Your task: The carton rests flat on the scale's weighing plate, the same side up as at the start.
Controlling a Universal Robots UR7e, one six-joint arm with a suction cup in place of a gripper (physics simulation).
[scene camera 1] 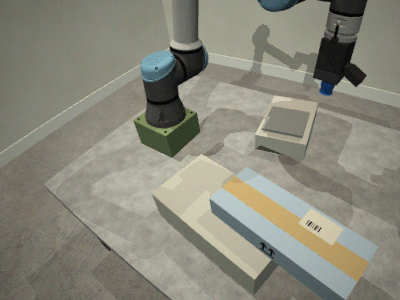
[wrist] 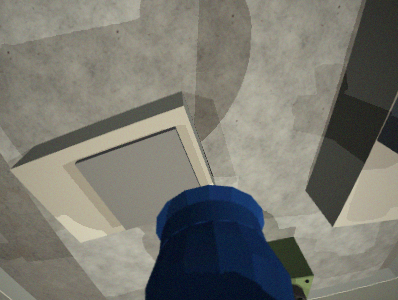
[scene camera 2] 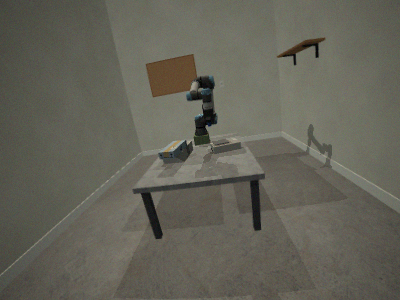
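Where they show: end effector, tool point: (scene camera 1: 325,91) (wrist: 210,229) (scene camera 2: 209,125); arm's base, origin of the base link: (scene camera 1: 165,115) (scene camera 2: 201,134).
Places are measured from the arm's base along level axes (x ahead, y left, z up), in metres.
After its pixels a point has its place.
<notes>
The light blue carton (scene camera 1: 280,217) {x 0.573, y -0.178, z 0.055 m} (scene camera 2: 174,148) {x 0.685, y -0.141, z 0.054 m} with an orange tape band and a barcode label lies label side up on a long beige block. In scene camera 1 it sits askew and overhangs the block's right side; whether it is slightly tilted I cannot tell. The beige scale (scene camera 1: 280,144) {x 0.401, y 0.145, z -0.060 m} (scene camera 2: 227,148) {x 0.450, y 0.291, z -0.076 m} (wrist: 42,175) {x 0.401, y 0.378, z -0.039 m} stands apart from the block, and its grey weighing plate (scene camera 1: 286,121) {x 0.380, y 0.222, z -0.021 m} (wrist: 137,175) {x 0.398, y 0.237, z -0.021 m} is bare. My gripper, a blue suction cup (scene camera 1: 326,90) (wrist: 210,200), hangs in the air above the scale area, with nothing on it, well away from the carton.
The beige block (scene camera 1: 180,187) {x 0.287, y -0.214, z -0.005 m} (wrist: 375,195) {x 0.315, y -0.138, z -0.005 m} lies across the table from the scale. The green base (scene camera 1: 167,135) {x 0.087, y -0.075, z -0.004 m} (scene camera 2: 202,139) {x 0.084, y 0.015, z -0.048 m} (wrist: 290,257) {x 0.087, y -0.051, z -0.053 m} of the arm stands near the table's back. A cork board (scene camera 2: 172,75) and a shelf (scene camera 2: 302,46) are on the walls.
</notes>
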